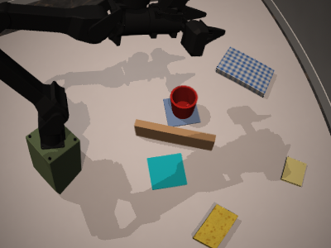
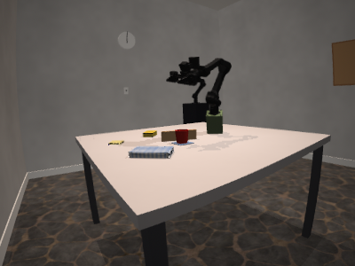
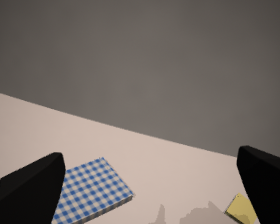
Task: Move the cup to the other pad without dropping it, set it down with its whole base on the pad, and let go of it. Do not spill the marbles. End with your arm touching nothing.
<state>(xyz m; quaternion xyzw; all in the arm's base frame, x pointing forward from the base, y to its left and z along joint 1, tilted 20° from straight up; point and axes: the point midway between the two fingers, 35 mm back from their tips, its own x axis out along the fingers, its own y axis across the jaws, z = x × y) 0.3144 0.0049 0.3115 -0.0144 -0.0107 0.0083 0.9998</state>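
The red cup lies 30 mm behind my hand and 320 mm below it. The rest, counted from my hand: green marble (10 mm behind, 10 mm to the right, 330 mm below); red marble (10 mm behind, 330 mm below); blue marble (40 mm behind, 10 mm to the right, 330 mm below).
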